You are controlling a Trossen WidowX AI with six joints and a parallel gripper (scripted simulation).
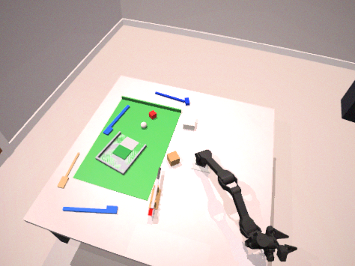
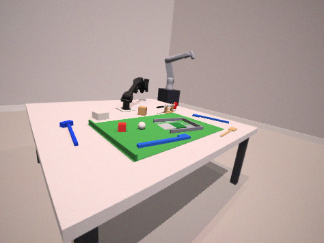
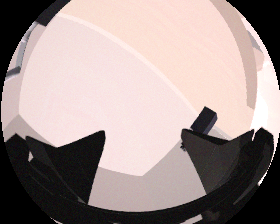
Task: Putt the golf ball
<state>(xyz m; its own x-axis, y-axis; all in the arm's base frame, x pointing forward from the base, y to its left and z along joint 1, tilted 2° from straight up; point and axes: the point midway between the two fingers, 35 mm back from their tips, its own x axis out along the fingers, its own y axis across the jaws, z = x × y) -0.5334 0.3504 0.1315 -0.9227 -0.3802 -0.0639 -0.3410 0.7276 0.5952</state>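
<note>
Now: gripper tip 720 mm short of the red putter, 100 mm above it and 20 mm to the left of it. Also, from my gripper tip: white block 750 mm ahead, 600 mm to the right, 130 mm below; tan box 730 mm ahead, 270 mm to the right, 120 mm below; tan stand 720 mm ahead, 120 mm below.
</note>
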